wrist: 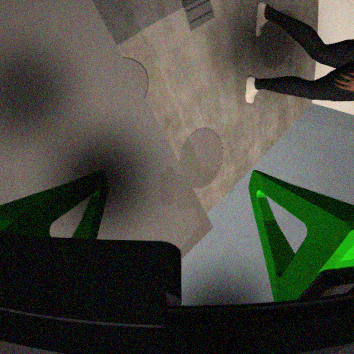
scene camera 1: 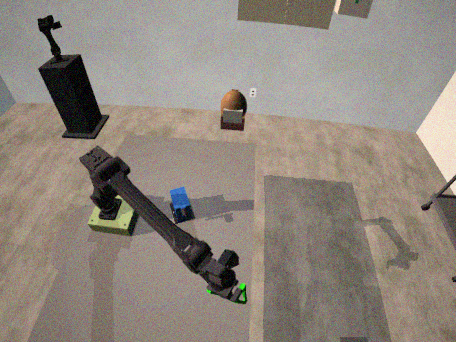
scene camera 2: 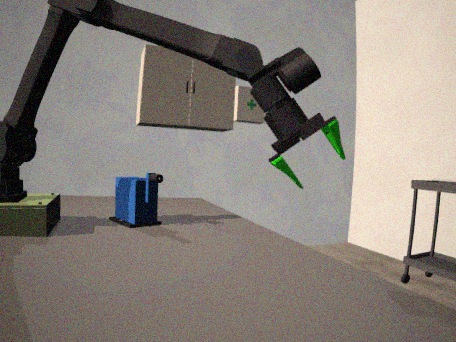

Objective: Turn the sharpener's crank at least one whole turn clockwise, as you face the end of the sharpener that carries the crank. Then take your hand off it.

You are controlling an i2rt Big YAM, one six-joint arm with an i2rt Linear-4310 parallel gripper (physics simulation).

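Pixels of known places: gripper, between the fingertips: [wrist: 178,177] [scene camera 1: 235,298] [scene camera 2: 323,173]; arm's base, origin of its link: [scene camera 1: 110,209] [scene camera 2: 5,199].
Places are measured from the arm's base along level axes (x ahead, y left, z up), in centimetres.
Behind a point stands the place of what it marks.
Observation:
The blue sharpener [scene camera 1: 180,201] {y 4.6, x 35.5, z 5.8 cm} [scene camera 2: 131,201] {y 2.0, x 32.9, z -0.2 cm} stands upright on a dark base on the table [scene camera 1: 210,165] {y 41.1, x 45.5, z -7.1 cm} [scene camera 2: 200,280] {y -39.2, x 39.7, z -7.0 cm}. In the scene camera 2 view its crank arm [scene camera 2: 147,188] is on the right-hand end, upright, with the dark knob [scene camera 2: 158,178] {y -3.7, x 39.1, z 6.7 cm} at the top. The crank's details are too small to tell in the scene camera 1 view. My gripper [scene camera 1: 227,295] {y -38.7, x 63.1, z 10.8 cm} [scene camera 2: 323,173] {y -38.7, x 63.1, z 10.8 cm} [wrist: 178,177] {y -38.7, x 63.1, z 10.8 cm} is open and empty, its green fingers wide apart. It hangs high above the table, well away from the sharpener and not touching it. The sharpener does not show in the wrist view.
The arm's green base block [scene camera 1: 111,226] {y -9.3, x 3.7, z 0.0 cm} [scene camera 2: 25,217] {y -9.7, x 7.1, z -2.6 cm} stands left of the sharpener. A metal cart [scene camera 2: 432,186] stands on the floor at the right. A person's dark-clothed legs [wrist: 295,87] show beyond the table. A dark pedestal [scene camera 1: 75,95] stands near the wall.

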